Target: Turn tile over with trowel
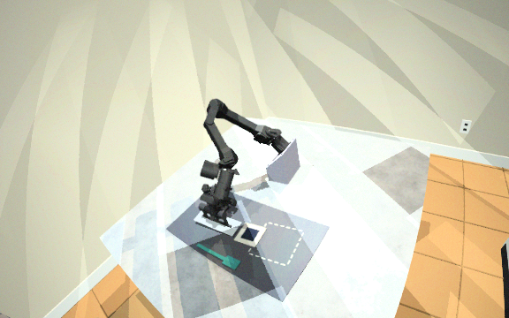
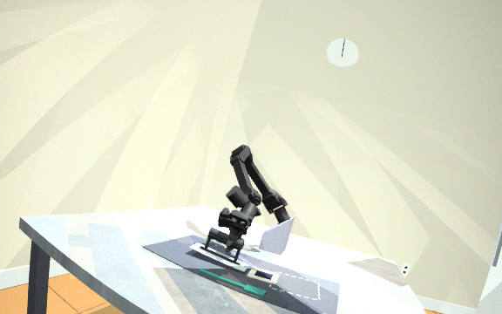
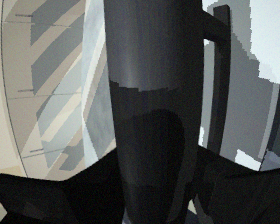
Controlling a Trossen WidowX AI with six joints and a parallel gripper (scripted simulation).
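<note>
Right now my gripper tip is 80 mm to the right of the grey mat, 80 mm above it and 30 mm past it. Also, from my gripper tip: white tile: 140 mm to the left, 60 mm below, 40 mm behind; teal trowel: 110 mm ahead, 90 mm to the left, 60 mm below.
</note>
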